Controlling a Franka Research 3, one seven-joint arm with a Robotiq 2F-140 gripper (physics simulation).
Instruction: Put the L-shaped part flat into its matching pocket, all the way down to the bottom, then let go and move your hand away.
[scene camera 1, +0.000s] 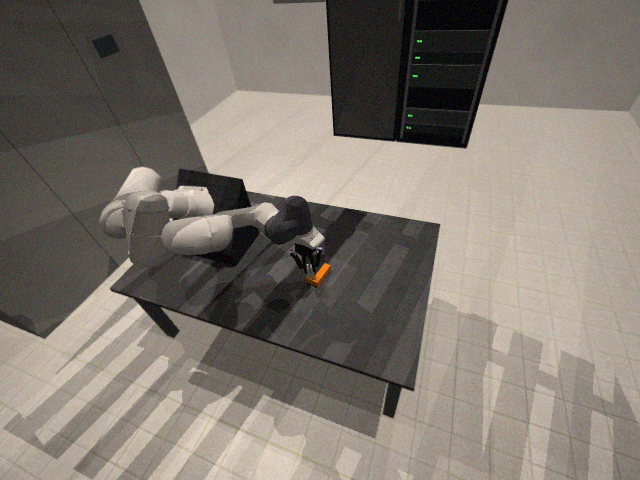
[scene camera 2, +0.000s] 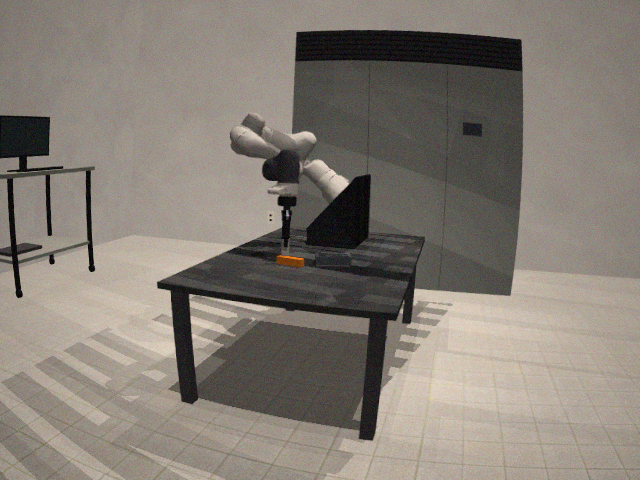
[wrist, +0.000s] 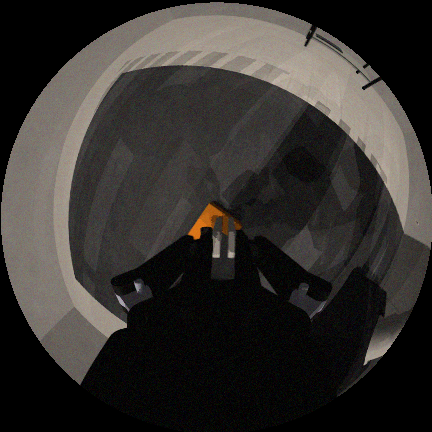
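The orange L-shaped part lies flat at table height. My gripper points down with its fingers nearly together at the part's short-leg end; a narrow gap shows between them, and they appear shut on the part. The fingers cover some of it in the wrist view. The grey block with the pocket stands on the table beside the part, separate from it, in scene camera 2. In scene camera 1 it is mostly hidden behind the gripper, and its pocket opening does not show.
The dark table carries the black angled robot base. A dark server cabinet stands on the floor beyond the table. A cart with a monitor is at the left in scene camera 2.
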